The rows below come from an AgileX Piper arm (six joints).
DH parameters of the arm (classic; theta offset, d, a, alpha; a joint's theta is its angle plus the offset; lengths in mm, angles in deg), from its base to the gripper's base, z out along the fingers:
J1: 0 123 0 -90
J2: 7.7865 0 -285 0
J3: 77.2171 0 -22 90
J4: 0 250.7 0 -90
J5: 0 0 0 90
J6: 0 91 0 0
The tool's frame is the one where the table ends.
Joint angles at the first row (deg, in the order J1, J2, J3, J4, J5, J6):
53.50 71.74 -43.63 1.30 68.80 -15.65
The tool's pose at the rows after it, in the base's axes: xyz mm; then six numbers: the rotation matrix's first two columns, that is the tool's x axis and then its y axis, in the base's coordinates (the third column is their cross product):
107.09 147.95 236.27 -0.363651 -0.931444 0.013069 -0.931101 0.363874 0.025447
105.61 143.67 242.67 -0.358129 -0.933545 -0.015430 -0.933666 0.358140 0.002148
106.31 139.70 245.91 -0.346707 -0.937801 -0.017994 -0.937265 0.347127 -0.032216
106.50 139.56 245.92 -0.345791 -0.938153 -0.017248 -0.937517 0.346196 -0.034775
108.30 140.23 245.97 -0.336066 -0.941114 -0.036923 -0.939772 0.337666 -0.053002
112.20 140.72 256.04 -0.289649 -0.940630 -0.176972 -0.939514 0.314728 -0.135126
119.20 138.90 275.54 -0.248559 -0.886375 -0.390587 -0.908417 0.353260 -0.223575
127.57 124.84 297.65 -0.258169 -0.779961 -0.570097 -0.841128 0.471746 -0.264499
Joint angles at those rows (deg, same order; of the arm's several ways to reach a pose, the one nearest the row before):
53.50 70.93 -43.52 1.30 68.69 -15.65
53.50 68.89 -43.52 0.38 68.80 -15.65
53.50 67.85 -43.52 -1.59 69.17 -15.65
53.50 67.85 -43.52 -1.75 69.17 -15.65
53.50 67.72 -43.41 -2.48 67.80 -15.91
53.50 64.65 -43.19 -4.66 61.41 -16.88
51.57 60.10 -43.19 -5.64 51.82 -17.44
46.03 55.06 -43.19 -4.64 44.40 -17.55

